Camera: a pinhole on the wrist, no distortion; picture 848 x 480 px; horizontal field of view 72.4 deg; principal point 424.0 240.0 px. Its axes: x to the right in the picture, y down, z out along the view. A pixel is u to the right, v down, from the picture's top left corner.
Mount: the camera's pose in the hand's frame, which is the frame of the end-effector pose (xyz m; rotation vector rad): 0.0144 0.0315 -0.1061 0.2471 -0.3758 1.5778
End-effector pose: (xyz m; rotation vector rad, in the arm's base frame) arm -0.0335 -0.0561 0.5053 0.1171 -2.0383 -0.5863
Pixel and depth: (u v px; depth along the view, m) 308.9 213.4 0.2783
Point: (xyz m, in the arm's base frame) -0.1667 -0.1241 0.4023
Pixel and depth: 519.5 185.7 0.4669
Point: -0.3552 -0.0029 0.3406
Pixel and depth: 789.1 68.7 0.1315
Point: -0.0872 0.0000 0.5424
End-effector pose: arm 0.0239 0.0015 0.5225 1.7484 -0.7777 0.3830
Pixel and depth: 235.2 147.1 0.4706
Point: 0.2290 -0.2305 0.2624
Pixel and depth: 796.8 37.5 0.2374
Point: -0.0011 -0.2005 0.5696
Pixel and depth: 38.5 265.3 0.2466
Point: 0.1561 -0.0166 0.3442
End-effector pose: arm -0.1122 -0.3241 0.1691 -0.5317 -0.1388 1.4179
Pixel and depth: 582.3 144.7 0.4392
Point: -0.2207 -0.1850 0.4764
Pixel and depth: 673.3 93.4 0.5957
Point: -0.3519 -0.0685 0.6123
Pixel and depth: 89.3 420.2 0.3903
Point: 0.1007 -0.4215 0.4744
